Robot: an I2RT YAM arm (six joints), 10 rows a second.
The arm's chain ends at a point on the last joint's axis. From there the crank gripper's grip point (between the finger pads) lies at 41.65 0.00 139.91 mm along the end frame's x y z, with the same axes.
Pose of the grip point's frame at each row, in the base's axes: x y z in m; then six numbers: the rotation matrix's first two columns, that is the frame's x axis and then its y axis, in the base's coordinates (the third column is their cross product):
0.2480 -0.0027 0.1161 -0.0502 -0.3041 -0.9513 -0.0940 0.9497 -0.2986
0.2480 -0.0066 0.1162 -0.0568 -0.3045 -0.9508 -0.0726 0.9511 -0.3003
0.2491 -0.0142 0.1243 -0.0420 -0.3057 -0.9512 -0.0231 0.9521 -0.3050
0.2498 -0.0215 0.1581 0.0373 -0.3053 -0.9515 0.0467 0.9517 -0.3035
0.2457 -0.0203 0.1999 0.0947 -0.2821 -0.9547 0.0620 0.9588 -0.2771
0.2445 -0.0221 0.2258 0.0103 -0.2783 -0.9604 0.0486 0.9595 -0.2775
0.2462 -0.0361 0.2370 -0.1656 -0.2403 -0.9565 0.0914 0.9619 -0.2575
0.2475 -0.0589 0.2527 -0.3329 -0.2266 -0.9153 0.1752 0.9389 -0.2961
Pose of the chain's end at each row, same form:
0.1110 -0.0004 0.1664 -0.0502 -0.3041 -0.9513 -0.0940 0.9497 -0.2986
0.1111 -0.0012 0.1665 -0.0568 -0.3045 -0.9508 -0.0726 0.9511 -0.3003
0.1111 -0.0027 0.1705 -0.0420 -0.3057 -0.9512 -0.0231 0.9521 -0.3050
0.1086 -0.0042 0.1908 0.0373 -0.3053 -0.9515 0.0467 0.9517 -0.3035
0.1028 -0.0039 0.2245 0.0947 -0.2821 -0.9547 0.0620 0.9588 -0.2771
0.1043 -0.0044 0.2625 0.0103 -0.2783 -0.9604 0.0486 0.9595 -0.2775
0.1157 -0.0079 0.2961 -0.1656 -0.2403 -0.9565 0.0914 0.9619 -0.2575
0.1317 -0.0132 0.3290 -0.3329 -0.2266 -0.9153 0.1752 0.9389 -0.2961

